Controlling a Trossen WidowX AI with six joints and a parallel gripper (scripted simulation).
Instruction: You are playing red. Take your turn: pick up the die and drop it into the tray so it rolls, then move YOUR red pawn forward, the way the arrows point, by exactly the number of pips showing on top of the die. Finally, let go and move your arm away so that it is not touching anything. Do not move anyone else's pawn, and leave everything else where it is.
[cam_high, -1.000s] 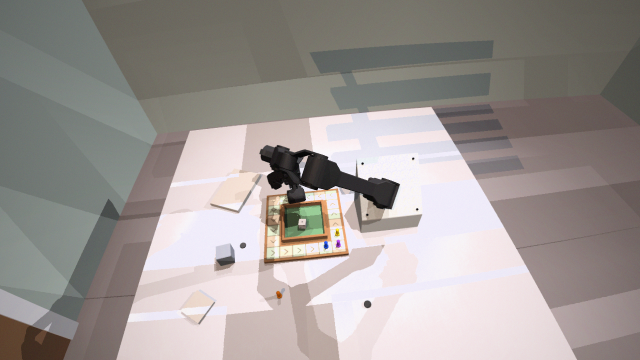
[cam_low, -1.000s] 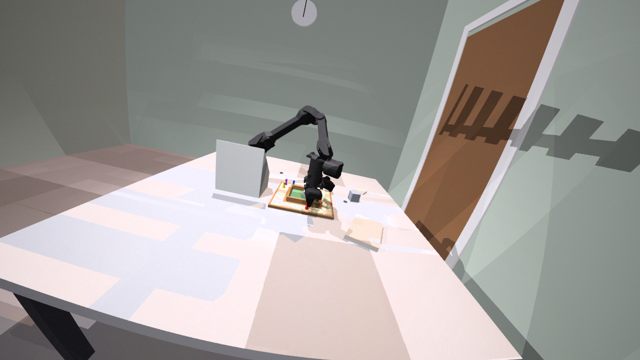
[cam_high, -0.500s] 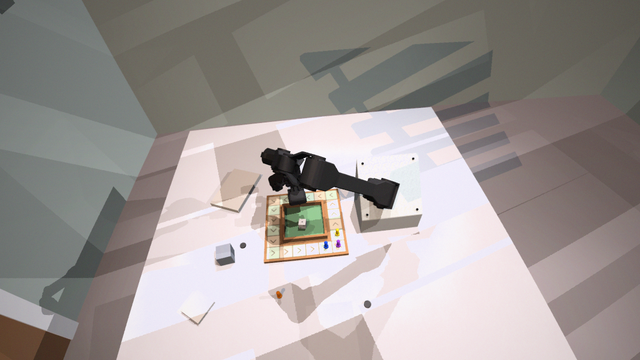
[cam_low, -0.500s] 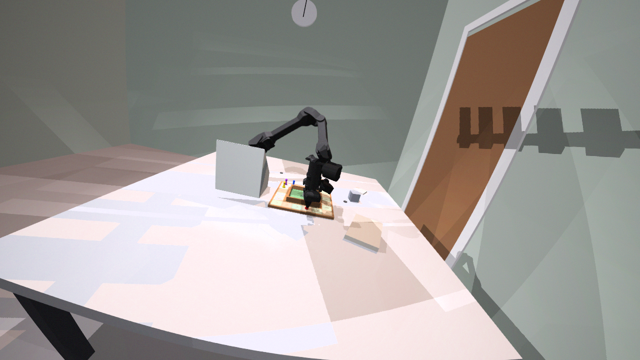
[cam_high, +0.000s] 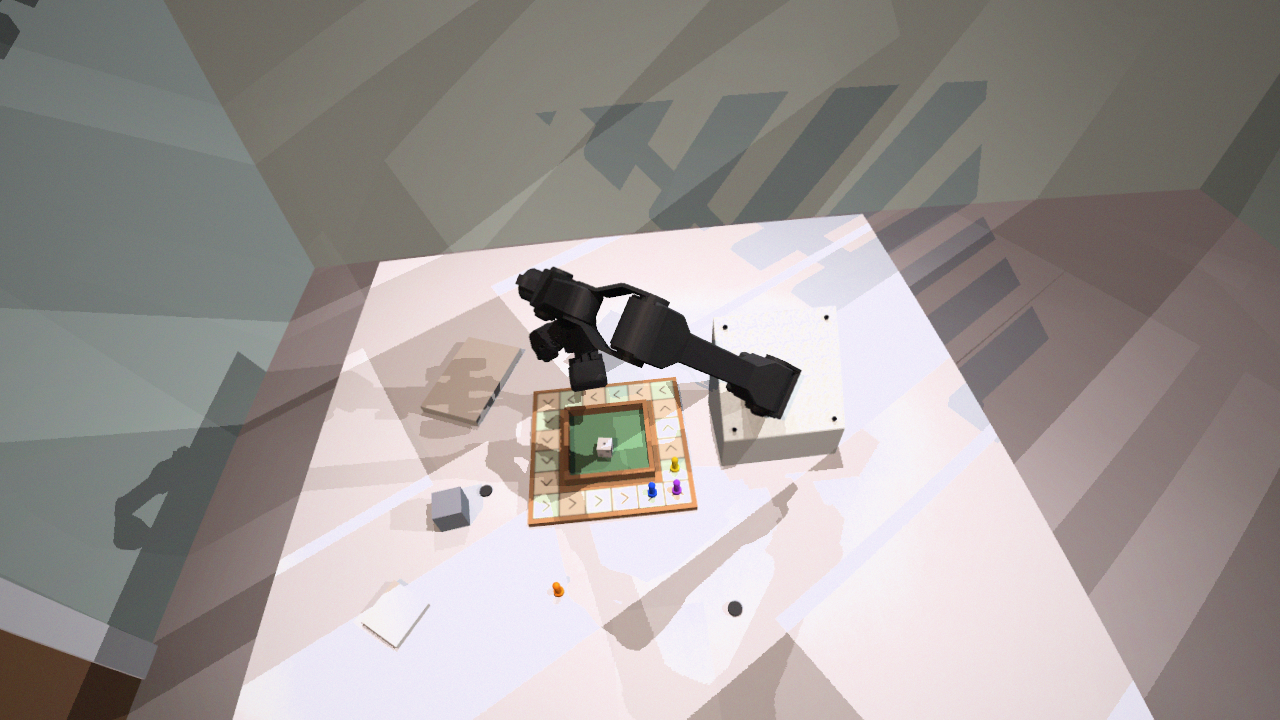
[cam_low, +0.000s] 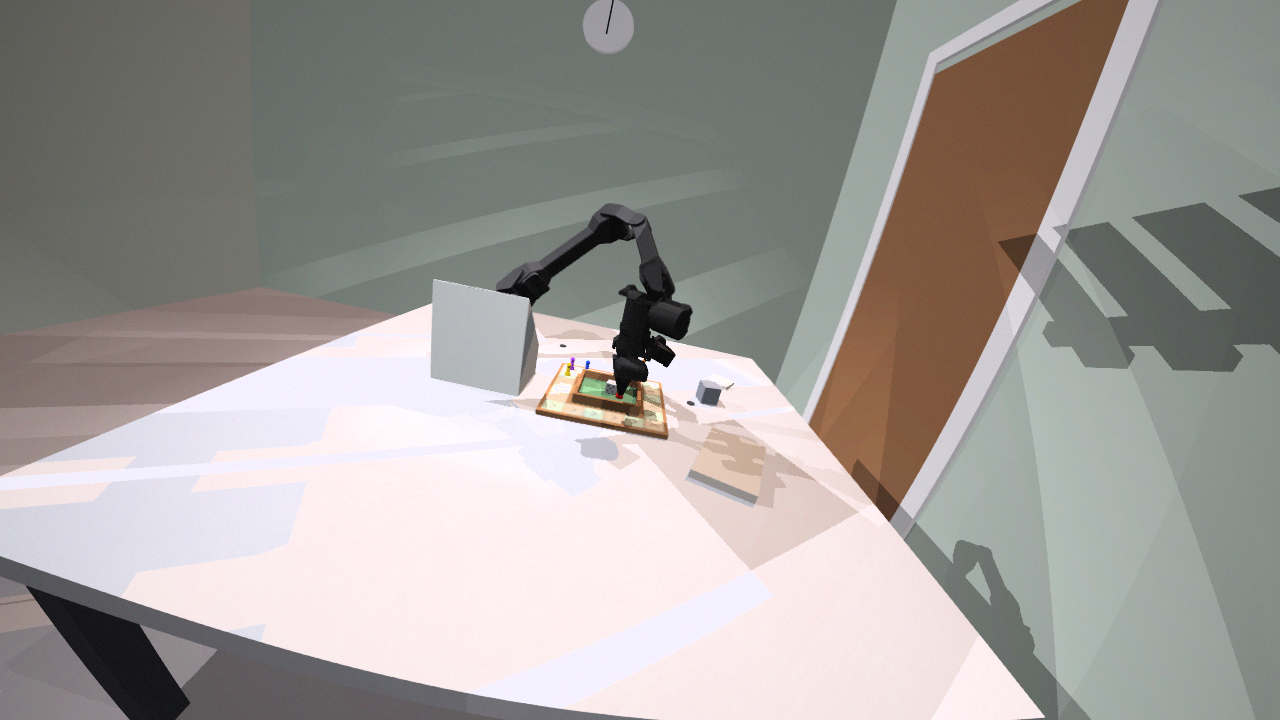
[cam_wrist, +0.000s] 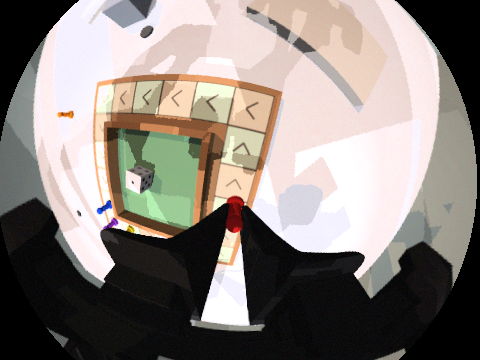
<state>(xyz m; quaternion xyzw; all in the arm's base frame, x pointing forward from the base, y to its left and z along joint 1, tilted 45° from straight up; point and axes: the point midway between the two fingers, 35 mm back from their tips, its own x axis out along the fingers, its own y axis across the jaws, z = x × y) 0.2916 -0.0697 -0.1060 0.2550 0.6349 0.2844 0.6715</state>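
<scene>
Right now my gripper tip is 120 mm to the right of the green tray, 70 mm above it and 20 mm past it. Round my gripper tip: red pawn (10 mm above); then white die (130 mm to the left, 50 mm below, 20 mm behind); then yellow pawn (190 mm to the left, 130 mm behind, 50 mm below).
</scene>
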